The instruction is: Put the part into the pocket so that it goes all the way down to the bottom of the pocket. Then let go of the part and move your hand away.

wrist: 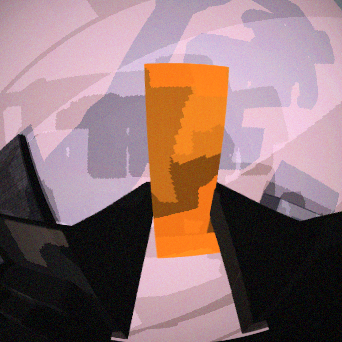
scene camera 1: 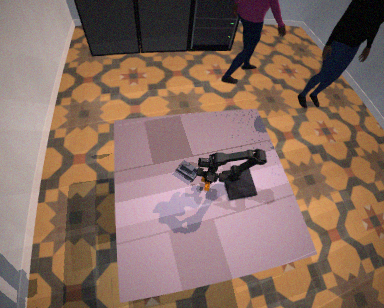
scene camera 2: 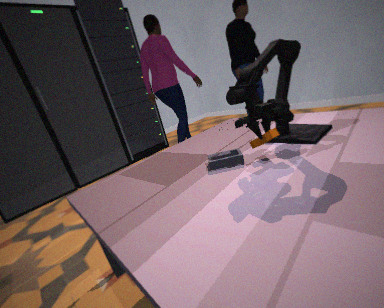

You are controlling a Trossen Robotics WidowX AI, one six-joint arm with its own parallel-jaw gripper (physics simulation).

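Observation:
The part is an orange rectangular block point(scene camera 1: 207, 186) point(scene camera 2: 264, 138) point(wrist: 187, 115). My gripper point(scene camera 1: 205, 181) point(scene camera 2: 266, 133) point(wrist: 180, 188) is shut on it, one black finger on each long side near its lower end in the wrist view. The part is held above the table, and looks slanted in scene camera 2. The pocket is a slot in the top of a grey block point(scene camera 1: 186, 171) point(scene camera 2: 226, 160). That block lies on the table, apart from the part, to the left of the gripper in both scene views. A piece of it shows at the right edge of the wrist view point(wrist: 285, 204); the pocket's bottom is hidden.
The pink table point(scene camera 1: 145, 270) point(scene camera 2: 165, 250) carries the arm's dark base plate point(scene camera 1: 242, 188) point(scene camera 2: 312, 134), right of the gripper in both scene views. Arm shadows fall across the table. Two people and dark cabinets point(scene camera 1: 165, 25) point(scene camera 2: 45, 100) stand beyond the table.

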